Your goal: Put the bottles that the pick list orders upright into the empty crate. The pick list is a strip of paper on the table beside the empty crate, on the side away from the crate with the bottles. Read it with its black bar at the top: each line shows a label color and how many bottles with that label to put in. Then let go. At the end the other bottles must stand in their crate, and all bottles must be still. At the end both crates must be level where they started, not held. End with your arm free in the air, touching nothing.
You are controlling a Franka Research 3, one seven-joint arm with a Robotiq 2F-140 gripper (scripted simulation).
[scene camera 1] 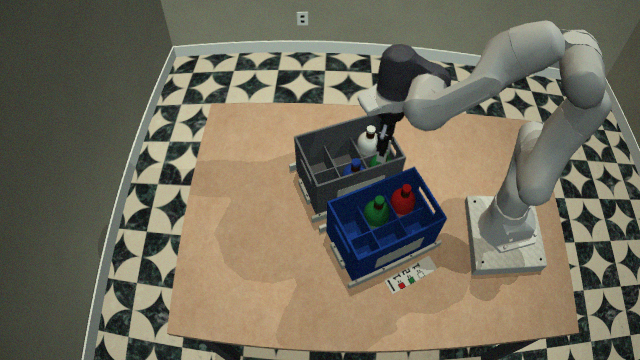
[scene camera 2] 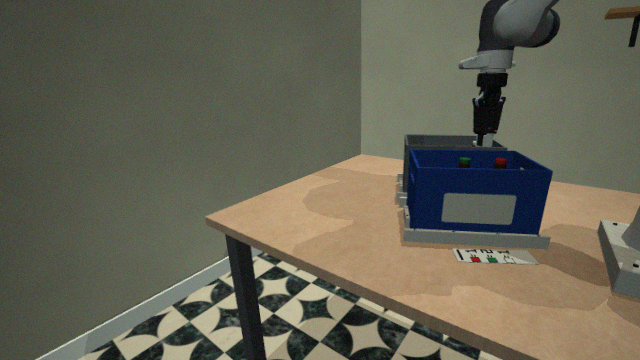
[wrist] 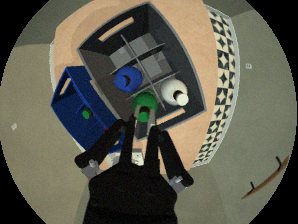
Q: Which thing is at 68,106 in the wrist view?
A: A blue crate.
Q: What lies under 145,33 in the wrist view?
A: A grey crate.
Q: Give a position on a grey crate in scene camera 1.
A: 317,152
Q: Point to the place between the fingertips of the gripper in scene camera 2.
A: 482,156
